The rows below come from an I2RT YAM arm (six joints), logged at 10 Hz.
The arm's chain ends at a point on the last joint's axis. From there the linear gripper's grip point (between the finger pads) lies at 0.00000 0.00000 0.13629 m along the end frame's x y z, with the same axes.
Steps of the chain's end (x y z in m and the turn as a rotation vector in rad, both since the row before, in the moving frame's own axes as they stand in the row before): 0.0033 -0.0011 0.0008 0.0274 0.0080 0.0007; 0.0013 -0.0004 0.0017 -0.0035 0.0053 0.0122; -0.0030 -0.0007 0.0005 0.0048 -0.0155 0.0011; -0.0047 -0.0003 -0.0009 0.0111 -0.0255 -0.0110; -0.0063 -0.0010 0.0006 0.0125 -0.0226 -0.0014; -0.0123 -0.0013 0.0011 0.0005 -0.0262 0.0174; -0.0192 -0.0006 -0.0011 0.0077 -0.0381 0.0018; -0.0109 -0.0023 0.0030 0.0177 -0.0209 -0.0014; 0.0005 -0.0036 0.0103 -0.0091 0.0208 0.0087
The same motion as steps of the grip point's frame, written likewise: 0.0044 -0.0048 0.0007 0.0274 0.0080 0.0007; 0.0020 0.0001 0.0017 -0.0035 0.0053 0.0122; -0.0051 -0.0014 0.0005 0.0048 -0.0155 0.0011; -0.0082 -0.0018 -0.0010 0.0111 -0.0255 -0.0110; -0.0094 -0.0027 0.0006 0.0125 -0.0226 -0.0014; -0.0159 -0.0014 0.0011 0.0005 -0.0262 0.0174; -0.0244 -0.0017 -0.0012 0.0077 -0.0381 0.0018; -0.0137 -0.0047 0.0029 0.0177 -0.0209 -0.0014; 0.0033 -0.0023 0.0103 -0.0091 0.0208 0.0087
